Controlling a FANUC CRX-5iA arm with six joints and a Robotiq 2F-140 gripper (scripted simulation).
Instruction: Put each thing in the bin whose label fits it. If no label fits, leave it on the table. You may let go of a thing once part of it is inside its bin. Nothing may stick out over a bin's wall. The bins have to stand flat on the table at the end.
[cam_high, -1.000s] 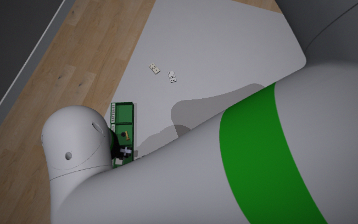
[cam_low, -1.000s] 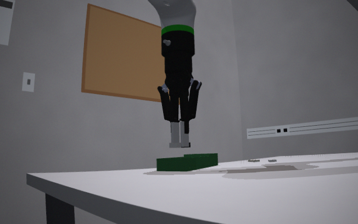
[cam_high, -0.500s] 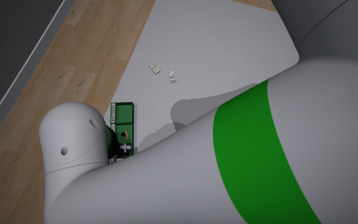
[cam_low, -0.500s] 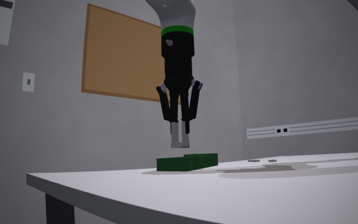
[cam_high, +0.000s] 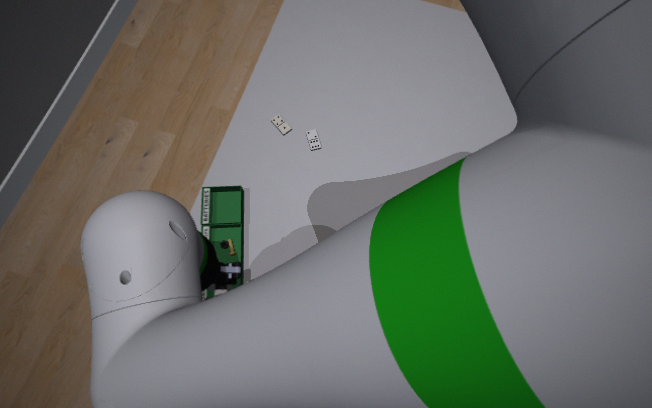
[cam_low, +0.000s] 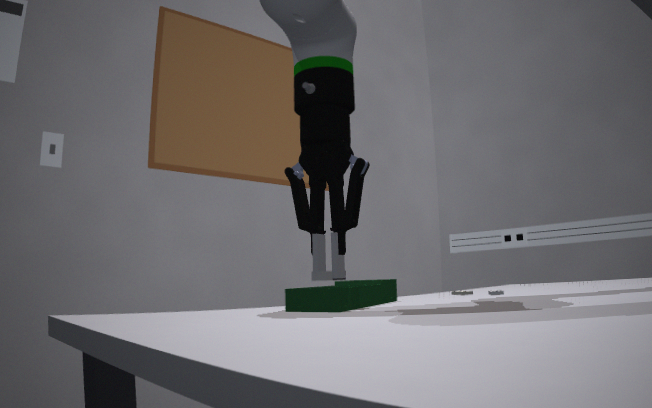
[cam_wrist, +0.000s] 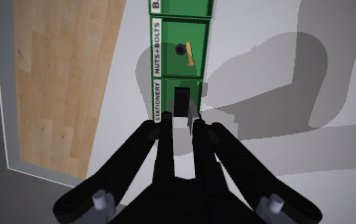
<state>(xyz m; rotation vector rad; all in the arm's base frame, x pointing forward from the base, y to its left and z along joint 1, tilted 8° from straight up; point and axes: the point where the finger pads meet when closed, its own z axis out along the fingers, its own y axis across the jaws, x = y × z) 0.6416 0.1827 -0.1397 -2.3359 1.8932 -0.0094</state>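
Right now the grey sharpener is 6 cm below my hand. The rest, counted from my hand: brass bolt 7 cm to the right, 7 cm below; black nut 8 cm to the right, 7 cm below, 2 cm ahead; black-and-white eraser 3 cm below, 1 cm to the left.
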